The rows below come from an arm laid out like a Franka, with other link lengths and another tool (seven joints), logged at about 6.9 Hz.
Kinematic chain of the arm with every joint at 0, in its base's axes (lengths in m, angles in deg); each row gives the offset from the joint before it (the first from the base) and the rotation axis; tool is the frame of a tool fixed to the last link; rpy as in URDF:
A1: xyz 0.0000 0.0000 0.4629 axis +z
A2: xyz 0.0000 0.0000 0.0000 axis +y
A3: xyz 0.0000 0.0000 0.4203 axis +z
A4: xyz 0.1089 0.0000 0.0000 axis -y
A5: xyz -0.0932 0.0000 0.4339 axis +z
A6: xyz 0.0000 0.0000 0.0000 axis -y
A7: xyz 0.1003 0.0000 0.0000 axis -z
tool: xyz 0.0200 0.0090 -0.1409 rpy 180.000 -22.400 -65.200
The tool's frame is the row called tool.
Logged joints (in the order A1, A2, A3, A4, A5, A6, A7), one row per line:
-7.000 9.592 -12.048 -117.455 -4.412 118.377 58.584
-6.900 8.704 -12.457 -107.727 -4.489 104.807 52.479
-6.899 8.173 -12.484 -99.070 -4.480 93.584 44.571
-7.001 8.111 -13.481 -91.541 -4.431 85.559 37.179
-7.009 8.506 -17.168 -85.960 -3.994 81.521 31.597
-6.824 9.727 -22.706 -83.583 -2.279 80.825 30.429
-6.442 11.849 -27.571 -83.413 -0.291 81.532 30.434
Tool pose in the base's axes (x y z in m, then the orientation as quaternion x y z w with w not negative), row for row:
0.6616 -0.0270 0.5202 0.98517 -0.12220 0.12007 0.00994
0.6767 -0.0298 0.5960 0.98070 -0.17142 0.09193 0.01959
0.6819 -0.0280 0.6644 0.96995 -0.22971 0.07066 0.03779
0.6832 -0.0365 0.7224 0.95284 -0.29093 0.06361 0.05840
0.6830 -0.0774 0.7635 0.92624 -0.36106 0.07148 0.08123
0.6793 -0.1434 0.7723 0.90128 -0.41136 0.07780 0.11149
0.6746 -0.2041 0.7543 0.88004 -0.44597 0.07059 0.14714
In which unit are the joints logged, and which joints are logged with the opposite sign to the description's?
The joints are logged in degrees. Opposite sign: A1, A5, A7.
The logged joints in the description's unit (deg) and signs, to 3 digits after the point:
7.000 9.592 -12.048 -117.455 4.412 118.377 -58.584
6.900 8.704 -12.457 -107.727 4.489 104.807 -52.479
6.899 8.173 -12.484 -99.070 4.480 93.584 -44.571
7.001 8.111 -13.481 -91.541 4.431 85.559 -37.179
7.009 8.506 -17.168 -85.960 3.994 81.521 -31.597
6.824 9.727 -22.706 -83.583 2.279 80.825 -30.429
6.442 11.849 -27.571 -83.413 0.291 81.532 -30.434

